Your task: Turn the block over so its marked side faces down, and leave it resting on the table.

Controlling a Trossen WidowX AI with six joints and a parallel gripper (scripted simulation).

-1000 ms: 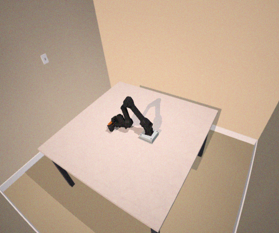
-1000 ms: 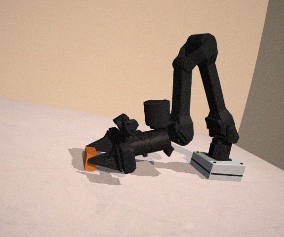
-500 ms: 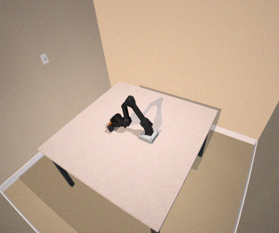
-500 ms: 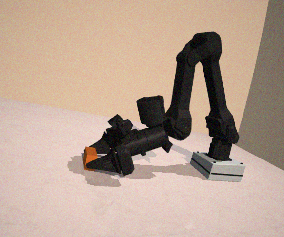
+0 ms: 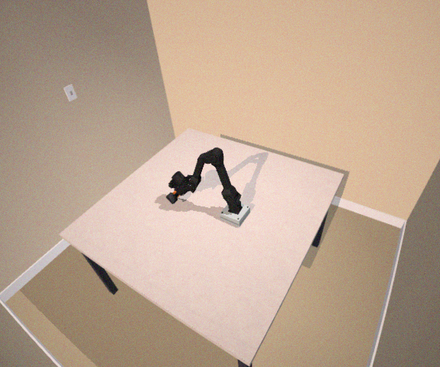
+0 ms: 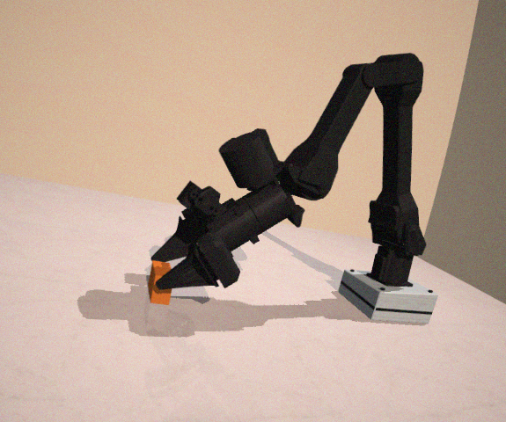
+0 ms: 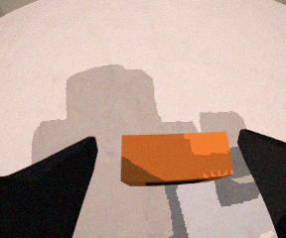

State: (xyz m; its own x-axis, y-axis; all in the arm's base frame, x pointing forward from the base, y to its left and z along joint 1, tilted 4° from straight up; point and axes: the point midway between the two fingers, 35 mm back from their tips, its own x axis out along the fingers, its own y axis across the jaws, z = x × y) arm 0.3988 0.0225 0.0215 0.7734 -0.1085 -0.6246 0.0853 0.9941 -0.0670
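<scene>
Now: gripper tip 20 mm past the block and 10 mm above it.
</scene>
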